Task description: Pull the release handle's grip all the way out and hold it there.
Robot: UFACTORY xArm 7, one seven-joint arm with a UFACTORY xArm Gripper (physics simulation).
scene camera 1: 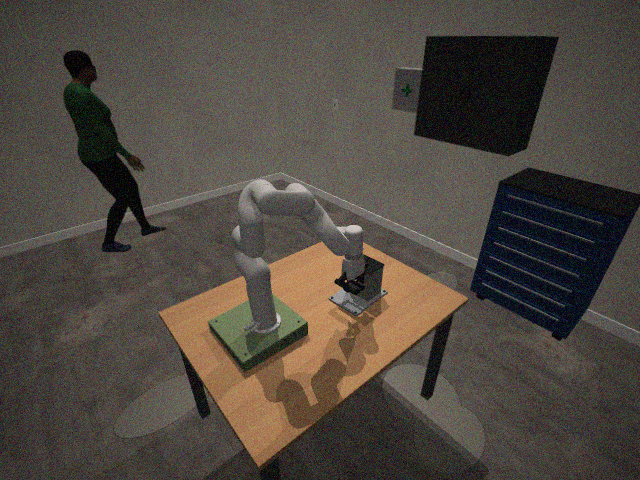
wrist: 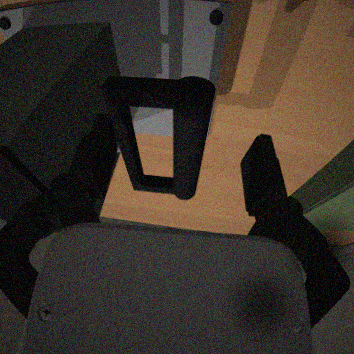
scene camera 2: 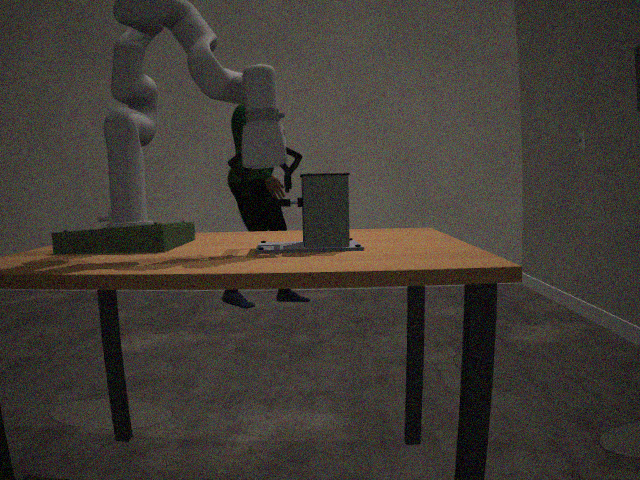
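The release handle is a black frame with a thick round grip bar (wrist: 191,145); part of the handle (scene camera 2: 283,202) shows in scene camera 2, joined by a short shaft to a dark grey-green box (scene camera 1: 374,273) (scene camera 2: 325,211) (wrist: 50,85). The grip's outer end is lost against the person's dark trousers there. My gripper (scene camera 1: 349,284) (scene camera 2: 266,189) (wrist: 182,138) is open and empty, pointing down beside the box. In scene camera 2 its visible fingertip is a little above the handle. In the wrist view the grip bar lies between the spread fingers, apart from both.
The box stands on a grey bolted plate (scene camera 1: 342,302) (scene camera 2: 356,248) (wrist: 196,45) on the wooden table (scene camera 1: 413,304) (scene camera 2: 413,253). The arm's green base block (scene camera 1: 227,322) (scene camera 2: 108,240) is on the same table. A person (scene camera 1: 93,124) (scene camera 2: 258,198) stands beyond the table.
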